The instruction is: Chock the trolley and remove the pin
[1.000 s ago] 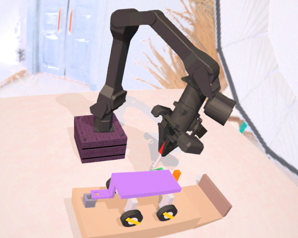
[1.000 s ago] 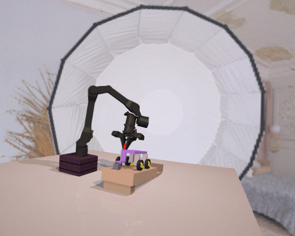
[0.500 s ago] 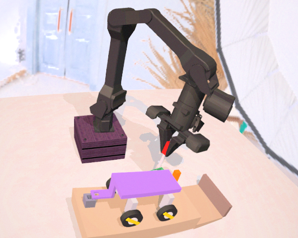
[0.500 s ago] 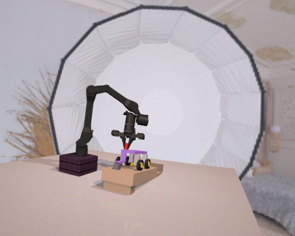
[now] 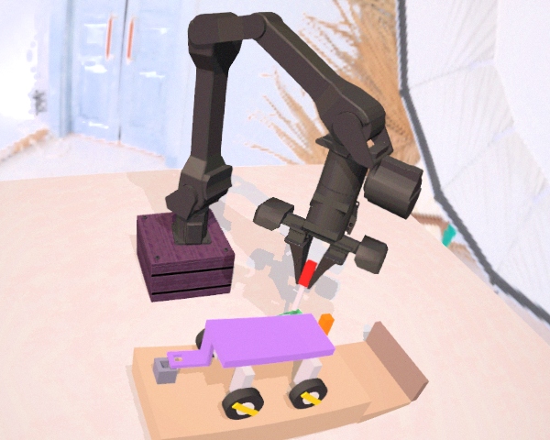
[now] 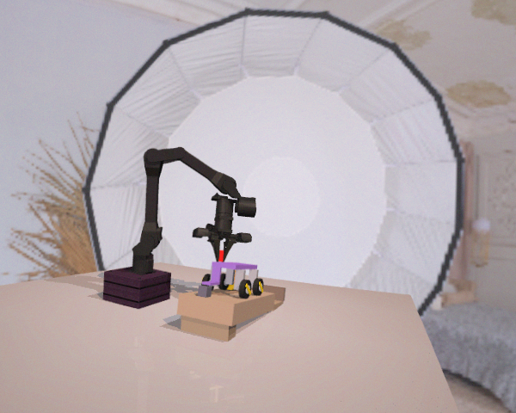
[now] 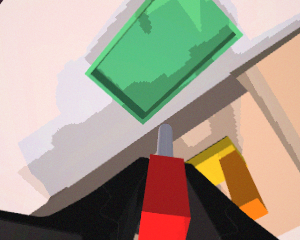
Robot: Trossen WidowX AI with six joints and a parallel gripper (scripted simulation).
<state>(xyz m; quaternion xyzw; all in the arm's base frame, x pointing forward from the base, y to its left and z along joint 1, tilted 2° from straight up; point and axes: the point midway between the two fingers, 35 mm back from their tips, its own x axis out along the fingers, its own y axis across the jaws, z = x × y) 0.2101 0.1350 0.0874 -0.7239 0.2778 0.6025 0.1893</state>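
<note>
The yellow chock lies 6 cm ahead of my gripper tip, 1 cm to the right of it and 6 cm below it. From my gripper tip the other things lie so: tan ramp (11 cm ahead, 10 cm to the right, 9 cm below); red-headed stop pin (right at my gripper tip); purple trolley (11 cm ahead, 9 cm to the right, 3 cm below).
</note>
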